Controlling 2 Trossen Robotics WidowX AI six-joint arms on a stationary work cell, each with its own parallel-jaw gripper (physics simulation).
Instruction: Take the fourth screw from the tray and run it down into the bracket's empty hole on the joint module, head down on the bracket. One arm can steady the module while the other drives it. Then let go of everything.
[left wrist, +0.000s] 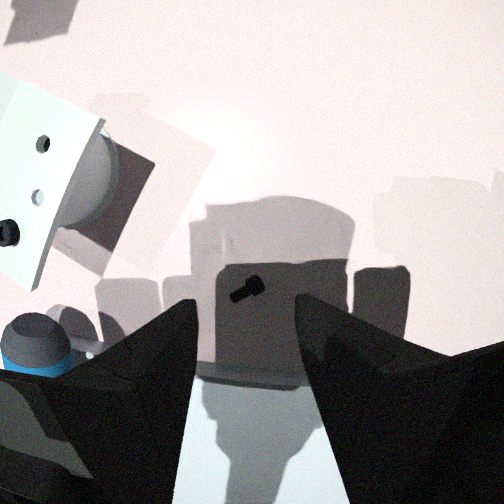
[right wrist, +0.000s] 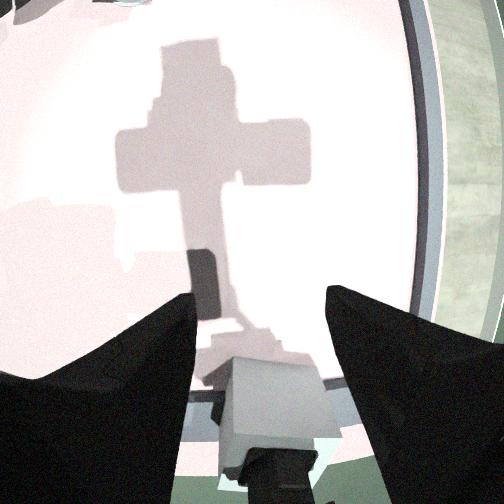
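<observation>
In the left wrist view a small black screw (left wrist: 247, 289) lies on its side on the pale surface, just beyond and between my left gripper's (left wrist: 246, 312) fingers, which are open with nothing between them. The joint module's white bracket (left wrist: 42, 180) is at the left edge, tilted, with two empty holes (left wrist: 43, 144) and one black screw head (left wrist: 8, 232) showing; its grey round body (left wrist: 90, 182) sits behind it. In the right wrist view my right gripper (right wrist: 260, 300) is open and empty above a bare pale surface. The tray is not in view.
A grey domed part with a blue band (left wrist: 35, 345) sits at the lower left of the left wrist view. In the right wrist view a grey block on a dark post (right wrist: 272, 405) is below the fingers, and the table's rim (right wrist: 425, 165) runs along the right.
</observation>
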